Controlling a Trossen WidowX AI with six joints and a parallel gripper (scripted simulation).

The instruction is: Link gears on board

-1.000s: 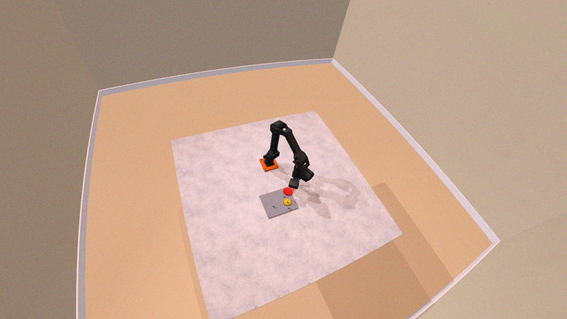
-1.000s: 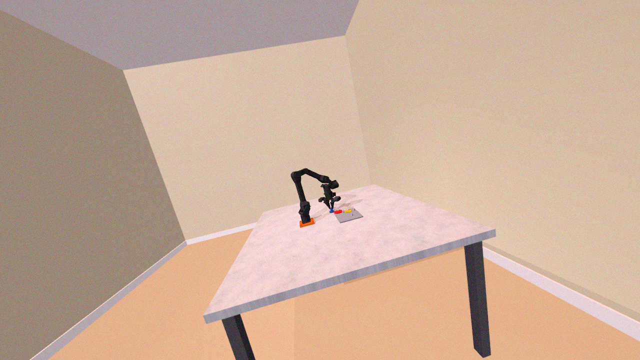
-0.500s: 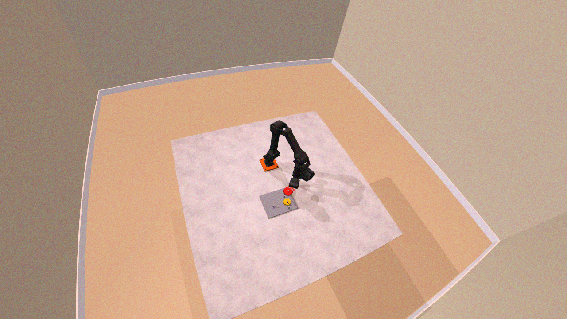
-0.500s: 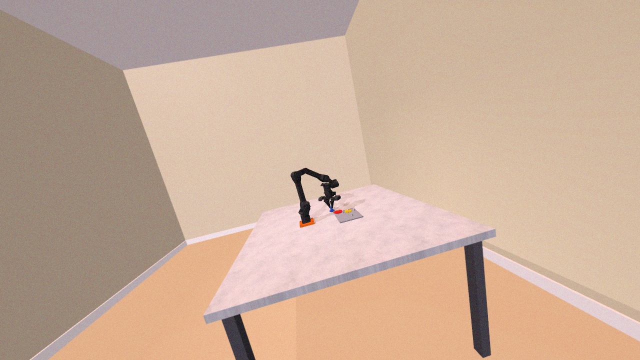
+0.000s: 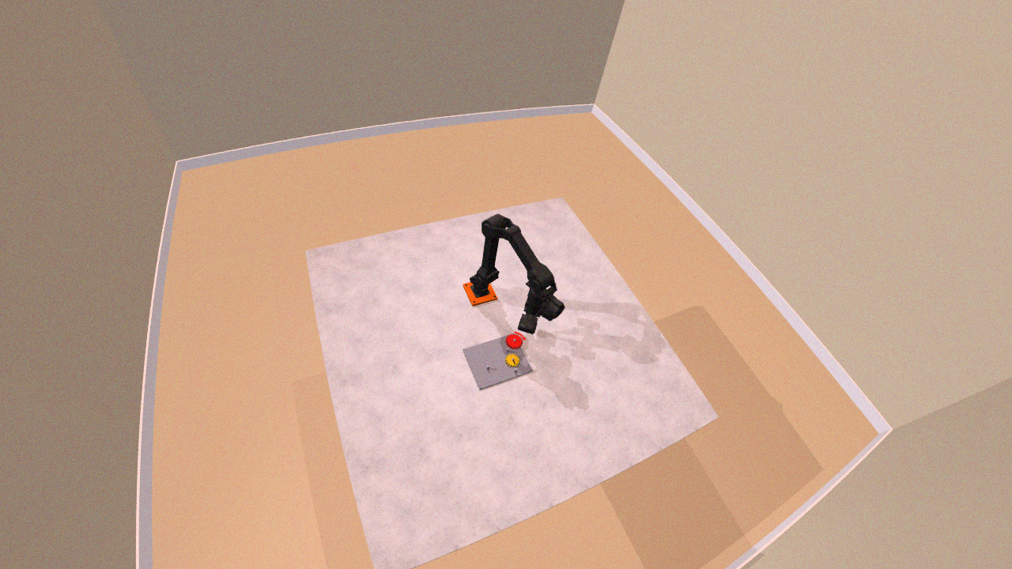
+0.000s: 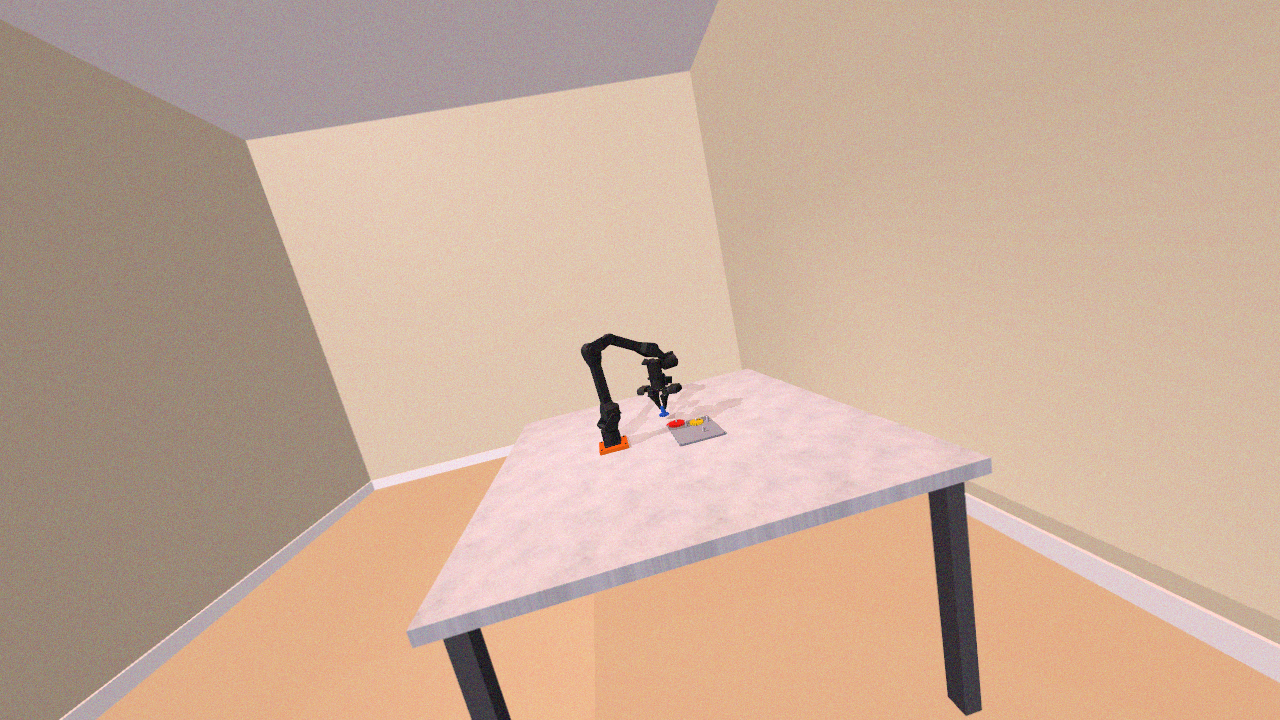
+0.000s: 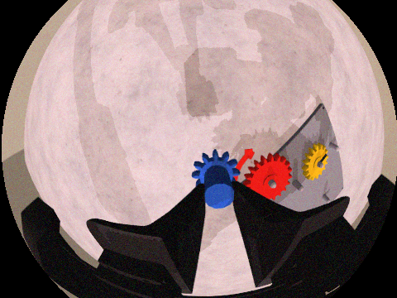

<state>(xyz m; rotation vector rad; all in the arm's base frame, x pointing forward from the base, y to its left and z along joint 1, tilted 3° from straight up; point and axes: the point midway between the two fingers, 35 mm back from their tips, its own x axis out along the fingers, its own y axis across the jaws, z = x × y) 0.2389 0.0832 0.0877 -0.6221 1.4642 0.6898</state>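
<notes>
The yellow gear is 10 cm ahead of my gripper tip, 11 cm to the right of it and 5 cm below it. Also, from my gripper tip: blue gear: 1 cm below; then red arrow: 1 cm ahead, 3 cm to the right, 6 cm below; then red gear: 3 cm ahead, 7 cm to the right, 5 cm below.
</notes>
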